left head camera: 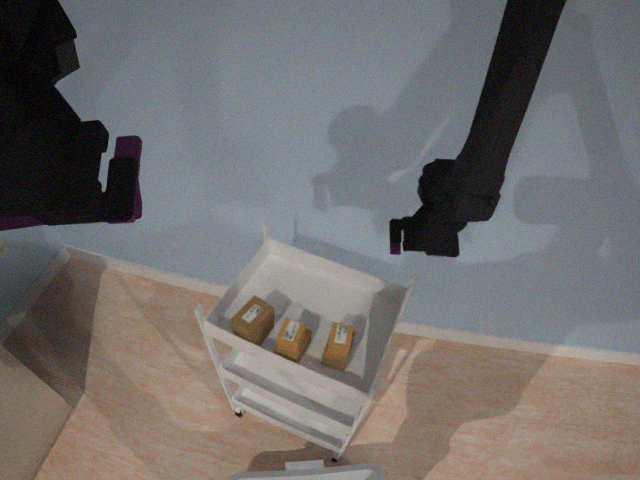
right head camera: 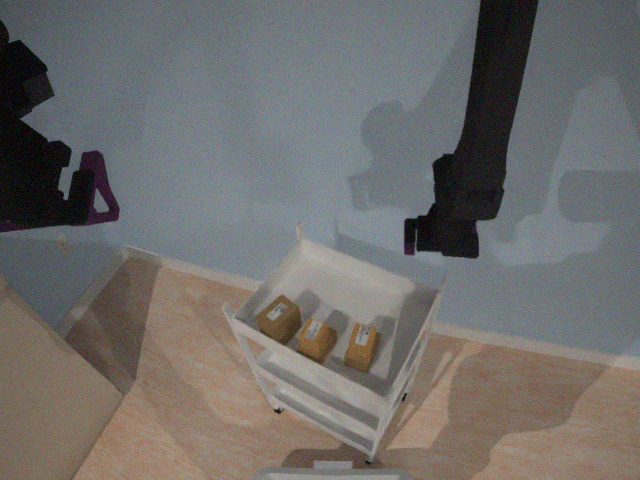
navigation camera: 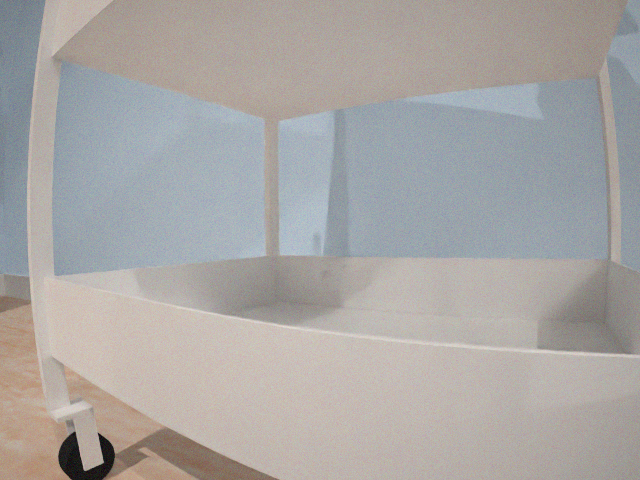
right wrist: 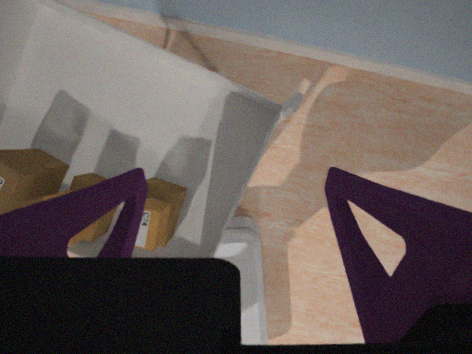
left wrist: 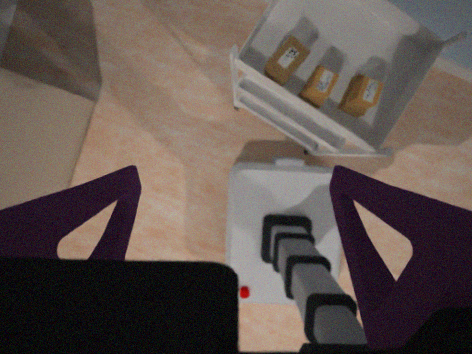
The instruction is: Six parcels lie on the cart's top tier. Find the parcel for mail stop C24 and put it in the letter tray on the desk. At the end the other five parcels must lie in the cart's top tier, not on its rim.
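Frame: origin at the left arm's base, x right, y ahead, z up, level; metres.
Seen in the pictures: left gripper, fingertip midpoint: point(left head camera: 92, 214) point(right head camera: 81, 217) point(left wrist: 235, 176); right gripper, fingertip midpoint: point(left head camera: 412, 248) point(right head camera: 433, 249) point(right wrist: 236, 178).
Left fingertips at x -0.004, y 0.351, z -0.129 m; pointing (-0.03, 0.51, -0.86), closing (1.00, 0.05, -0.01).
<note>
Offsets run from my left fingertips to a thing's top centre. "spot": to the spot under its first point.
In the white cart's top tier point(left head camera: 289, 364) point(right head camera: 320, 367) point(left wrist: 350, 25) point(right wrist: 150, 95), brown parcels stand in three spots, some apparently stacked: a left parcel @[dx +0.109, dy +0.244, dz -0.518 m] point(left head camera: 252, 320) point(right head camera: 279, 319) point(left wrist: 286, 60), a middle parcel @[dx +0.199, dy +0.194, dz -0.518 m] point(left head camera: 292, 338) point(right head camera: 316, 339) point(left wrist: 319, 86) and a right parcel @[dx +0.312, dy +0.177, dz -0.518 m] point(left head camera: 338, 346) point(right head camera: 362, 347) point(left wrist: 361, 95) point(right wrist: 159, 220). The right one's blurred label looks like C24 in the right wrist view. My left gripper point(left head camera: 126, 178) point(left wrist: 235, 176) is open and empty, up and left of the cart. My right gripper point(left head camera: 395, 236) point(right head camera: 409, 236) point(right wrist: 236, 178) is open and empty, above the cart's right side. The letter tray does not show.
The cart's lower tier @[spot: dx +0.222, dy +0.113, dz -1.102 m] point(navigation camera: 310, 387) fills the navigation camera view. My light grey base point(left head camera: 310, 472) point(left wrist: 250, 200) stands close to the cart's near side. A beige flat surface point(left head camera: 25, 418) point(right head camera: 46, 397) point(left wrist: 40, 135) lies at the left. A blue wall point(left head camera: 206, 103) rises behind the cart.
</note>
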